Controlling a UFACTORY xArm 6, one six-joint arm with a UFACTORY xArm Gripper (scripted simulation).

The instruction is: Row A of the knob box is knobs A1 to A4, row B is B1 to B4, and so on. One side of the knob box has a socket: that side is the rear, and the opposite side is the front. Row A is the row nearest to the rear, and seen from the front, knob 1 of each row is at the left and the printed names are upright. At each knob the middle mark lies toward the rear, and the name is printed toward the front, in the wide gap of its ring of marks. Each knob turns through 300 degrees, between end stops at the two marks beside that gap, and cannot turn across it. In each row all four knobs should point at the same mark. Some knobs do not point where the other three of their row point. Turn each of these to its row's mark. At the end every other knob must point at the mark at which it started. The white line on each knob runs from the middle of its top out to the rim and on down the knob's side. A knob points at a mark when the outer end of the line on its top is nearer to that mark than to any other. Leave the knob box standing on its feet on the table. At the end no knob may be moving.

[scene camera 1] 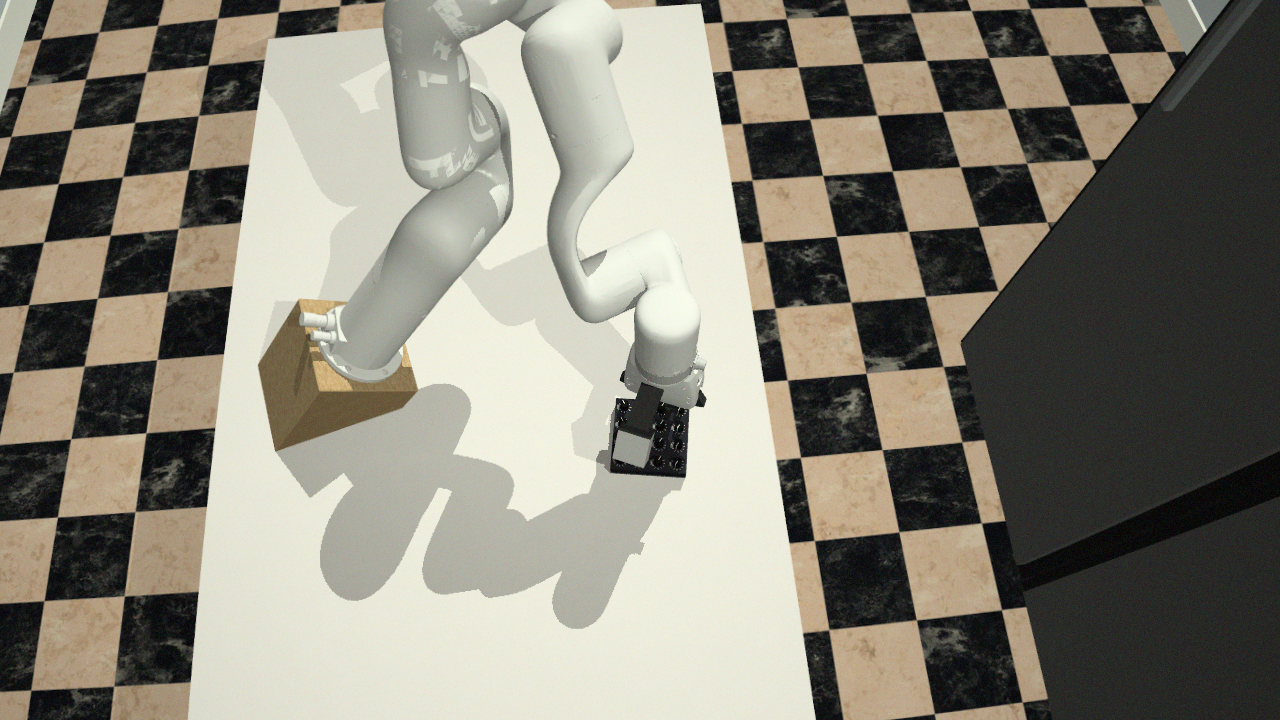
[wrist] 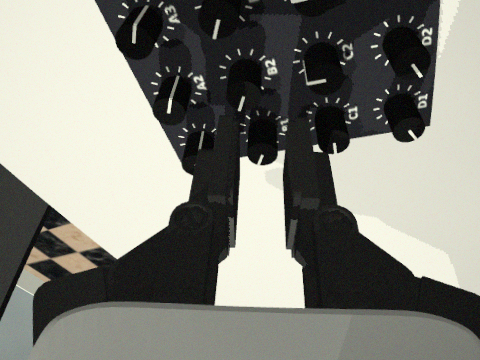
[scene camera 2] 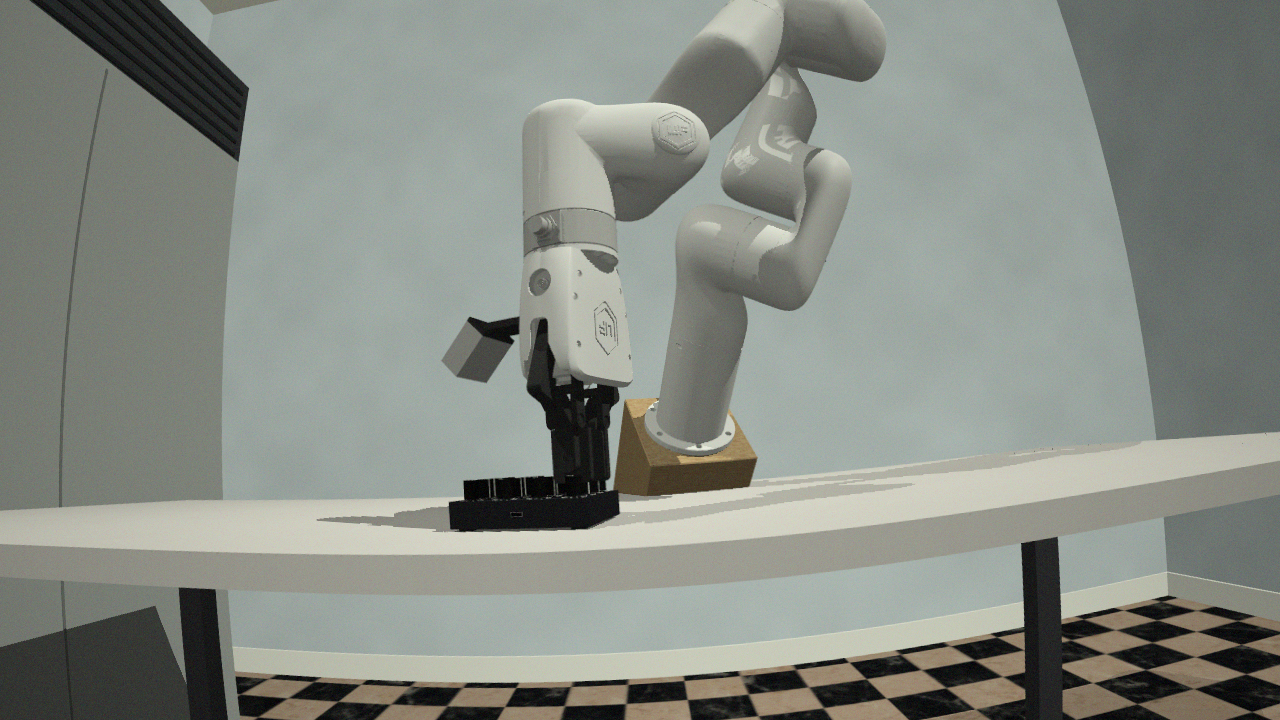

Labels:
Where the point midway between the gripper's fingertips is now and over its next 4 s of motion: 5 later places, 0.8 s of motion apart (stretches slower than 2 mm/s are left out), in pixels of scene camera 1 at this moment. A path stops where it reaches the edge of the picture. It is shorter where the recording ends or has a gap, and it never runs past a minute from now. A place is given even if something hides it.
The gripper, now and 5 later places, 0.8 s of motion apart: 661,407; 662,399; 658,397; 649,395; 643,393; 642,398

